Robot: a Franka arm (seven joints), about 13 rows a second.
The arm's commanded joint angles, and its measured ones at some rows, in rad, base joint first. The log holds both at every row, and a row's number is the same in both.
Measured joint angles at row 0:
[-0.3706, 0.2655, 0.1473, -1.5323, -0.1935, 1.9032, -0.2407]
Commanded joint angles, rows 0 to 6:
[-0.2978, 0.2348, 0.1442, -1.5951, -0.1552, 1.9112, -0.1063]
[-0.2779, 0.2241, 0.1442, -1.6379, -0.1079, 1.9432, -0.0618]
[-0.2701, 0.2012, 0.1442, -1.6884, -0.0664, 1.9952, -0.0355]
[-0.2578, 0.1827, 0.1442, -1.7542, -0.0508, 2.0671, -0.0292]
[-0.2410, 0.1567, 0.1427, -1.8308, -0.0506, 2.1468, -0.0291]
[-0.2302, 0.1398, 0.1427, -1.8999, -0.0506, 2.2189, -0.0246]
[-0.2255, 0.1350, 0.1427, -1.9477, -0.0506, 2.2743, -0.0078]
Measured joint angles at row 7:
[-0.2388, 0.2107, 0.1517, -1.7864, -0.0718, 2.1558, -0.0338]
